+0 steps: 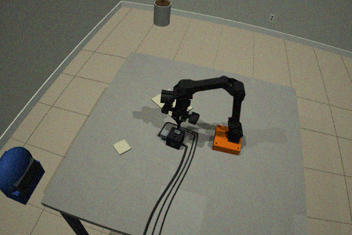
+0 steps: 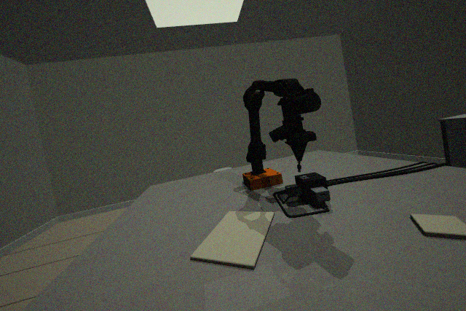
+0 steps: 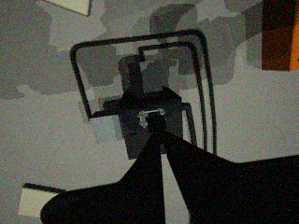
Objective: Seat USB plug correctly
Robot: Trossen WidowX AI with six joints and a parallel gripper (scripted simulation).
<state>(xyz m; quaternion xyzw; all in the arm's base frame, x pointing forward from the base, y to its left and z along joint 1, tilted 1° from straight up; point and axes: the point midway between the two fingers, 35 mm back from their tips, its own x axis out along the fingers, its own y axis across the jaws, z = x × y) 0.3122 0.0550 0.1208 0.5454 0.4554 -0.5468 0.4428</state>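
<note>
Now: gripper tip 2 cm above the dark USB plug. Round my gripper tip: socket (7 cm below, 1 cm to the left).
</note>
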